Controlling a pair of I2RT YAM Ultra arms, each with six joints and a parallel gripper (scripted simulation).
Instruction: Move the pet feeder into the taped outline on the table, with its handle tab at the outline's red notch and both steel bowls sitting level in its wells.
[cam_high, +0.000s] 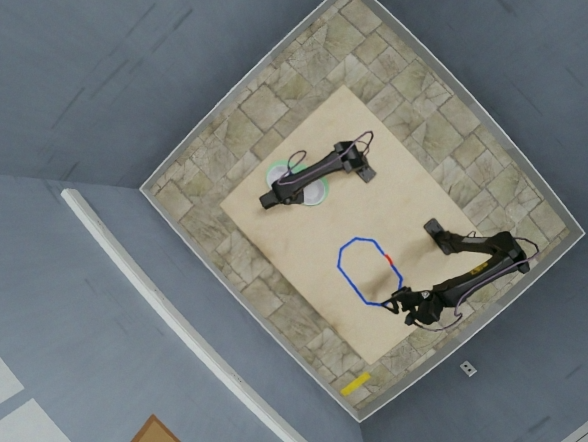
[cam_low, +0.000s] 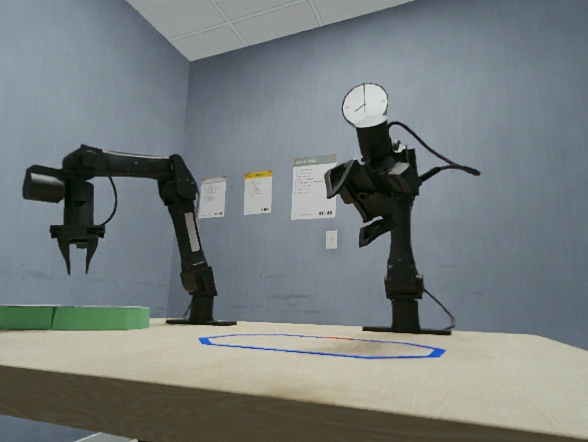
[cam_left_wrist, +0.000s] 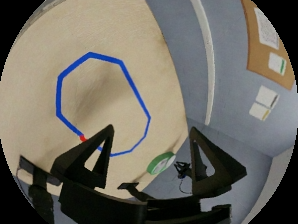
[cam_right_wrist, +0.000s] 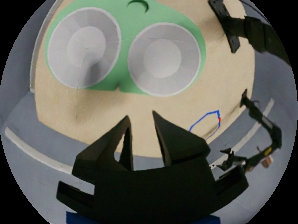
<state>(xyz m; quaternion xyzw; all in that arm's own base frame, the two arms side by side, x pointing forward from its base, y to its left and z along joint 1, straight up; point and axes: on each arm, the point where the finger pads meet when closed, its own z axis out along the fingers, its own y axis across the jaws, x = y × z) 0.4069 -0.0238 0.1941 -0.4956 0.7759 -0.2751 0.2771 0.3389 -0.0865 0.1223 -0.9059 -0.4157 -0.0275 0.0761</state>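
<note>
Now: right hand 70 mm past the feeder, 60 mm to the left of it and 100 mm above it.
</note>
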